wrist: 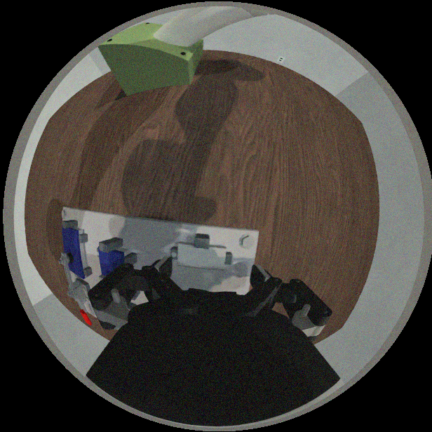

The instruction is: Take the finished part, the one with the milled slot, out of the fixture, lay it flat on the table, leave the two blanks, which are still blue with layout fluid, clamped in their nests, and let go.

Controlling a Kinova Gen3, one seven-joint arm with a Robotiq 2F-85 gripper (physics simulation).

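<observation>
The fixture plate (150, 231) lies in the lower left of the wrist view. The finished part (197, 255), pale grey, sits in the right-hand nest between small dark stops; its slot cannot be made out. My gripper (211, 270) is open and empty, its fingers spread to either side of this part's nest; the gripper body hides the near side of the plate. One blue blank (73, 250) sits in the far left nest with a clamp tip on it. The other blue blank (111, 261) sits in the middle nest, partly hidden by the left finger, and its clamp is hidden.
A red clamp handle (86, 317) shows at the lower left. A green block (150, 67) with a pale rounded arm (195, 26) stands at the top left. The brown wooden table (310, 175) extends beyond and to the right of the plate, with shadows across it.
</observation>
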